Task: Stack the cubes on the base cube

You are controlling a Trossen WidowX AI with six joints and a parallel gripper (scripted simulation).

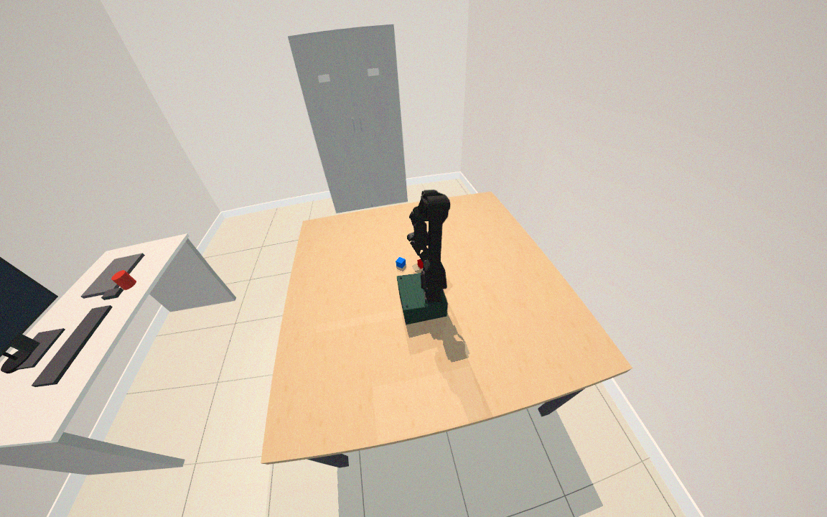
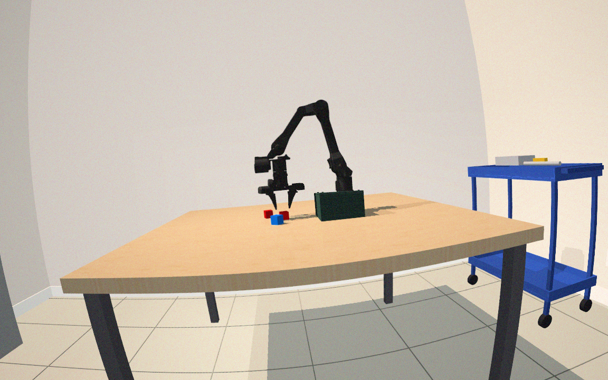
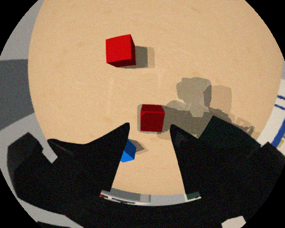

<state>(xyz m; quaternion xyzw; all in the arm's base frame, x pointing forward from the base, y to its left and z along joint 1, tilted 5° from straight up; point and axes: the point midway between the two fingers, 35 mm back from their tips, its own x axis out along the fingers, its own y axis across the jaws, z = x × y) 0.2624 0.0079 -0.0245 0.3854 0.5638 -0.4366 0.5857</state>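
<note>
The blue cube is 10 cm to the left of my gripper tip, 3 cm below it and 2 cm ahead of it.
</note>
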